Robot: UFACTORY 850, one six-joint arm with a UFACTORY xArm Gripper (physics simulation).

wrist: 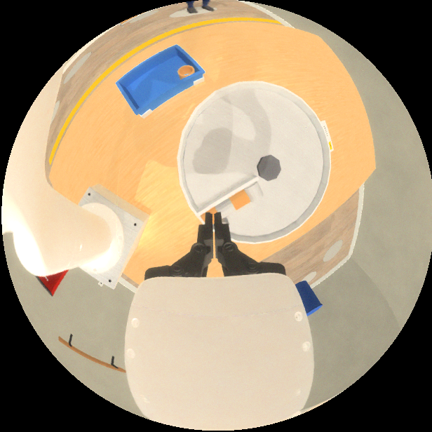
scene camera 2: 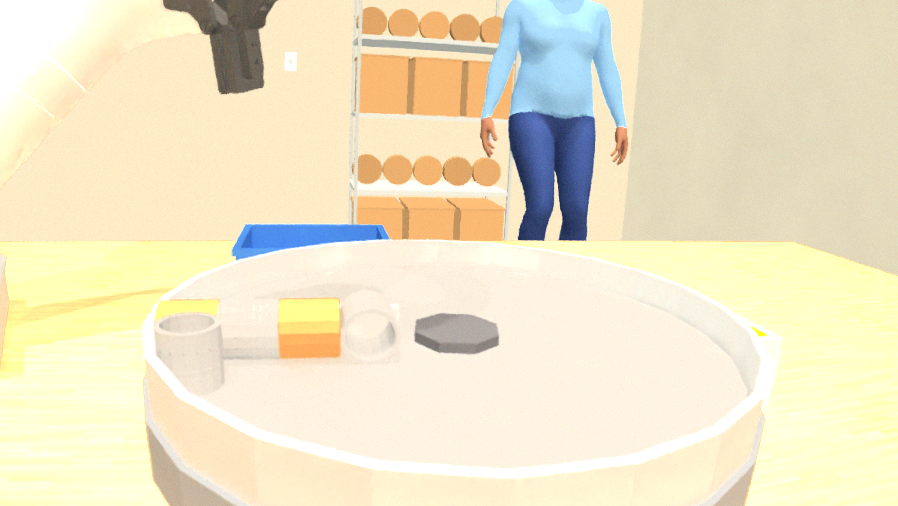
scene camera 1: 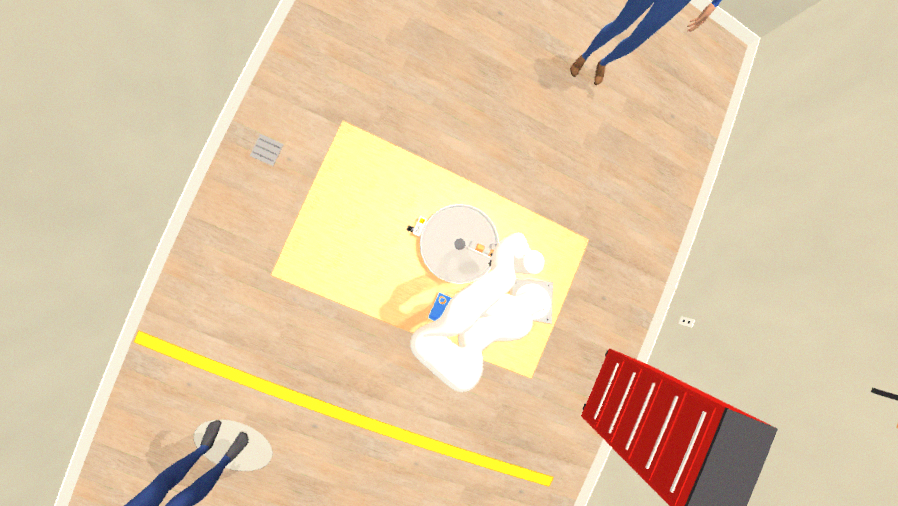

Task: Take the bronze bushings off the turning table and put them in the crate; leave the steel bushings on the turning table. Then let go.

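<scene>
A bronze bushing (scene camera 1: 480, 247) (scene camera 2: 309, 328) (wrist: 240, 199) lies on its side in a row on the turning table (scene camera 1: 446, 226) (scene camera 2: 565, 389) (wrist: 300, 150), between two lying steel bushings, one (scene camera 2: 251, 328) on its outer side and one (scene camera 2: 369, 328) (wrist: 255, 189) on its inner side. Another bronze bushing (scene camera 2: 187, 306) lies at the row's outer end, partly hidden. A steel bushing (scene camera 2: 190, 355) stands upright beside it. One bronze bushing (scene camera 1: 442, 300) (wrist: 186, 71) is in a corner of the blue crate (scene camera 1: 434, 311) (scene camera 2: 314, 237) (wrist: 150, 87). My gripper (scene camera 2: 240, 91) (wrist: 213, 222) is shut and empty, above the turning table's level, its fingertips overlapping the row's outer end in the wrist view.
A thin white bar (wrist: 227, 195) runs beside the row from near the dark hub (scene camera 1: 459, 243) (scene camera 2: 456, 333) (wrist: 269, 167) towards the raised rim. My arm's base plate (wrist: 135, 225) is beside the turning table. A person (scene camera 2: 553, 75) stands beyond the crate.
</scene>
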